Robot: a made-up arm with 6 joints. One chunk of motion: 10 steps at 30 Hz.
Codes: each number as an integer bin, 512 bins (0 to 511) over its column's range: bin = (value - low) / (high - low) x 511, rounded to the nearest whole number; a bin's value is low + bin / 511 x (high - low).
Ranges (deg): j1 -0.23..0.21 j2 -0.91..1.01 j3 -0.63..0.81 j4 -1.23..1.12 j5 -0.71..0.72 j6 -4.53..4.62
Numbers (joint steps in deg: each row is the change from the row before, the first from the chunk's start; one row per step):
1: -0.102 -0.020 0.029 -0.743 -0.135 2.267
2: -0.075 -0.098 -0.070 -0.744 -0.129 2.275
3: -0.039 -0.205 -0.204 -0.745 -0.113 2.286
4: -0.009 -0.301 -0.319 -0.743 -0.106 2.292
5: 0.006 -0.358 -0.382 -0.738 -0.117 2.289
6: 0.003 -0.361 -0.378 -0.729 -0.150 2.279
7: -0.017 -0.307 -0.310 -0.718 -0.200 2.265
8: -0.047 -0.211 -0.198 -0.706 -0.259 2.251
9: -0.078 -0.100 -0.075 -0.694 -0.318 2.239
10: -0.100 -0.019 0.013 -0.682 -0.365 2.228
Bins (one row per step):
1: 149 237 234 106 205 380
2: 180 216 199 106 208 380
3: 222 188 151 105 213 381
4: 257 162 110 106 216 381
5: 274 147 88 107 212 381
6: 271 146 89 109 200 380
7: 247 160 114 111 182 379
8: 213 186 153 114 161 379
9: 177 216 197 117 140 378
10: 151 237 228 119 123 377

